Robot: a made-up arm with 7 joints.
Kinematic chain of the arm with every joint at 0, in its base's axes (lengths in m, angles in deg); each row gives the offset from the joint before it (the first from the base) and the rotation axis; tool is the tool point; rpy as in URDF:
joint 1: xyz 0 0 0.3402 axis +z
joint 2: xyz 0 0 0 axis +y
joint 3: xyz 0 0 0.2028 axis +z
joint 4: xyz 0.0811 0 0 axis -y
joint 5: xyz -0.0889 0 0.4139 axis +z
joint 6: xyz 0 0 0 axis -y
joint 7: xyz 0.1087 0 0 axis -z
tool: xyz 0 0 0 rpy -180 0 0
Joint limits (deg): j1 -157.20..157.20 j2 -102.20..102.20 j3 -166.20..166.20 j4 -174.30..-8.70 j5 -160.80..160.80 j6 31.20..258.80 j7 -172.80..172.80
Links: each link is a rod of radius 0.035 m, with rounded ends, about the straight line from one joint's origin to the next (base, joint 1, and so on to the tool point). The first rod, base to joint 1, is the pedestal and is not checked.
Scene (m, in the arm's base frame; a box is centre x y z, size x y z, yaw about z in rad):
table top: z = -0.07
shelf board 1: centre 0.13 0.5 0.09 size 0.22 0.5 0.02 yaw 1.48
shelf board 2: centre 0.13 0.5 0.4 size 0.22 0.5 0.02 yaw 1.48
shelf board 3: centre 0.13 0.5 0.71 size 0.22 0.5 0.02 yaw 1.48
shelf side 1: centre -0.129 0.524 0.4 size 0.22 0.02 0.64 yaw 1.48
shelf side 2: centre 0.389 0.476 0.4 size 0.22 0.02 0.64 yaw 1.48
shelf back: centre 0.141 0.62 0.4 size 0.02 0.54 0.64 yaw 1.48
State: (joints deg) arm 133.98 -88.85 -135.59 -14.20 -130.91 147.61 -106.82
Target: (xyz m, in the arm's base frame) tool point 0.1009 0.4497 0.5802
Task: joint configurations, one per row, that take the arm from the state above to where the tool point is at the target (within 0.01 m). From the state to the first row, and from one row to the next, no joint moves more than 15 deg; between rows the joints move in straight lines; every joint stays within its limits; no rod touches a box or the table.
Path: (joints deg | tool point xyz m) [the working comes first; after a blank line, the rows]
Joints at the target: 157.20 -47.57 -70.96 -104.66 -138.06 168.72 -106.82
Straight joint move there: touches shelf side 2.

1: 132.44 -90.37 -125.71 -28.28 -134.36 148.57 -107.94 | 0.6218 -0.2822 0.2249
2: 130.91 -91.89 -115.83 -42.36 -137.81 149.52 -109.05 | 0.6469 -0.1786 0.2116
3: 129.37 -93.41 -105.95 -56.44 -141.26 150.48 -110.17 | 0.6536 -0.0702 0.2420
4: 127.84 -94.92 -96.07 -70.53 -144.72 151.44 -111.28 | 0.6355 0.0289 0.3088
5: 131.03 -88.81 -86.19 -85.06 -144.14 161.94 -110.17 | 0.5538 0.1579 0.4407
6: 134.23 -82.69 -76.32 -99.60 -143.56 172.45 -109.05 | 0.4161 0.2524 0.5370
7: 137.42 -76.57 -66.44 -114.14 -142.98 182.96 -107.94 | 0.2501 0.3006 0.5840
8: 140.62 -70.46 -56.56 -128.68 -142.40 193.47 -106.82 | 0.0873 0.3009 0.5802
9: 148.91 -59.01 -63.76 -116.67 -140.23 181.10 -106.82 | 0.0944 0.3801 0.5765
10: 157.20 -47.57 -70.96 -104.66 -138.06 168.72 -106.82 | 0.1009 0.4497 0.5802

